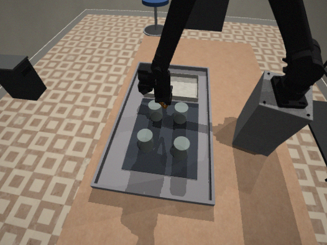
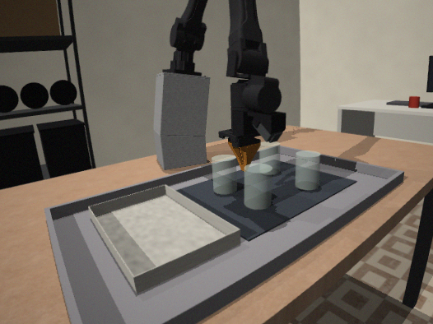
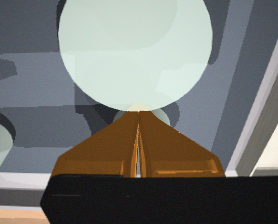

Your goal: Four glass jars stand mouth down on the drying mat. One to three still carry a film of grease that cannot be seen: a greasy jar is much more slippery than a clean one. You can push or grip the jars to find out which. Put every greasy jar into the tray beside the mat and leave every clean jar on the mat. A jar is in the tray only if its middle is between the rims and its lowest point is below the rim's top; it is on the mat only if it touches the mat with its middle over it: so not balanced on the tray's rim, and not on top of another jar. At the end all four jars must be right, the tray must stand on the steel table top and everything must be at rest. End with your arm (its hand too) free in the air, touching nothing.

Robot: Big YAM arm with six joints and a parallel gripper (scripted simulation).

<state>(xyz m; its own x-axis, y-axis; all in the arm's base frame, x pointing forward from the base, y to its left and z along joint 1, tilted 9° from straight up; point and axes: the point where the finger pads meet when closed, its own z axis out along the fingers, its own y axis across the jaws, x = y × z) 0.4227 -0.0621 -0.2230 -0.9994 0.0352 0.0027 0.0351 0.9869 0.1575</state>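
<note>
Right now my hand is 80 mm above the rimmed steel table top and 20 mm to the left of it. Round my hand: pale tray 230 mm to the right, 70 mm below, 20 mm behind; dark drying mat 90 mm to the left, 80 mm below, 10 mm behind.
</note>
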